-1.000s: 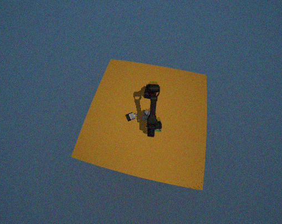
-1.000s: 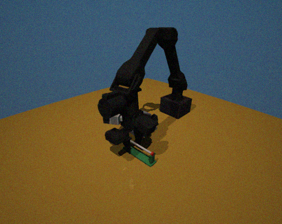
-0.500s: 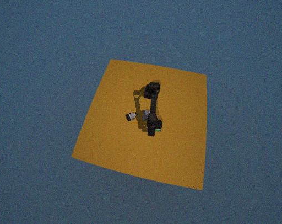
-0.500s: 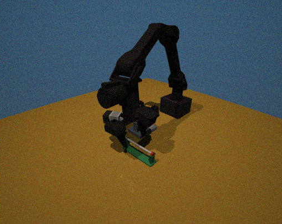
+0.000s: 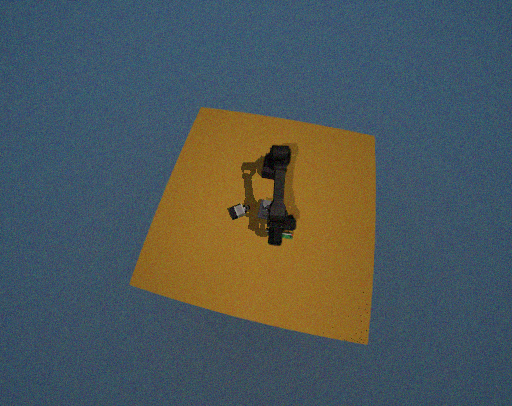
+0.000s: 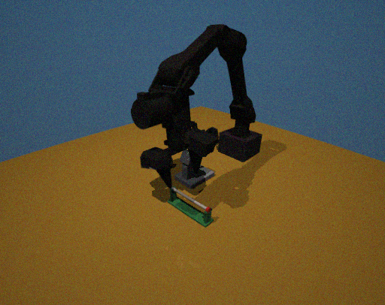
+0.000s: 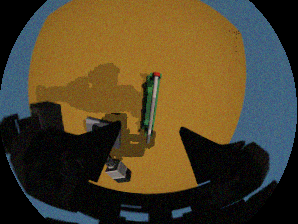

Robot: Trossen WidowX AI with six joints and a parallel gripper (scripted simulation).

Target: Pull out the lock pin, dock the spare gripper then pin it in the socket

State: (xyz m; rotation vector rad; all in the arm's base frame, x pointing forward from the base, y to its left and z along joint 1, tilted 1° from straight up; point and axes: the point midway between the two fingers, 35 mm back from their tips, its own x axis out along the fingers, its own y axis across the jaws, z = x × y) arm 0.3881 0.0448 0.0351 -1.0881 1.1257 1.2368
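The spare gripper lies 100 mm behind my gripper tip, 220 mm to the right of it and 70 mm below it. Round my gripper tip: grey mount 120 mm behind, 70 mm to the right, 40 mm below; green mount 20 mm to the left, 70 mm below.
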